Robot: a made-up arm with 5 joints.
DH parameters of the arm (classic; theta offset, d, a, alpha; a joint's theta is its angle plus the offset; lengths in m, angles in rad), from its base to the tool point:
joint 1: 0 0.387 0 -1.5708
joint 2: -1.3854 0 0.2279 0
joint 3: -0.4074 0 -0.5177 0
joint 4: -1.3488 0 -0.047 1.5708
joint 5: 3.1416 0.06 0 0
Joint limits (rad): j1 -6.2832..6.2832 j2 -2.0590..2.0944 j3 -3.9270..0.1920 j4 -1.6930..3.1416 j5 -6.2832..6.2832
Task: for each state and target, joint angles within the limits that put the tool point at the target. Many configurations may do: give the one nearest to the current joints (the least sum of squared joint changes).
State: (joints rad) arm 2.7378 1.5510 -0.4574 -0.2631 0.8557
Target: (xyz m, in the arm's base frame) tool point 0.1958 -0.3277 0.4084
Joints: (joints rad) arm 2.1094 2.0604 0.0883 -0.1323 0.8557
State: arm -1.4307 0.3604 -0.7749 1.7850 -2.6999
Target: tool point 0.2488 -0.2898 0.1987
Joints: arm -0.8614 0.0410 -0.6424 1.9625 -2.6999
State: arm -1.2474 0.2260 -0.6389 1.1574 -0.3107
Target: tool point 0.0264 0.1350 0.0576
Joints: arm -1.7639 0.6254 0.0569 1.2522 -0.3107
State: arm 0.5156 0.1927 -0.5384 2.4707 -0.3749
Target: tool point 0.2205 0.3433 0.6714
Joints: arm 0.9999 -0.4982 -1.1267 2.5542 -0.3749
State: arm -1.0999 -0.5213 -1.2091 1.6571 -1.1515
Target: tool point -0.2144 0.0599 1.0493
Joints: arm -0.2724 -1.2516 -1.8366 1.6021 -1.1515
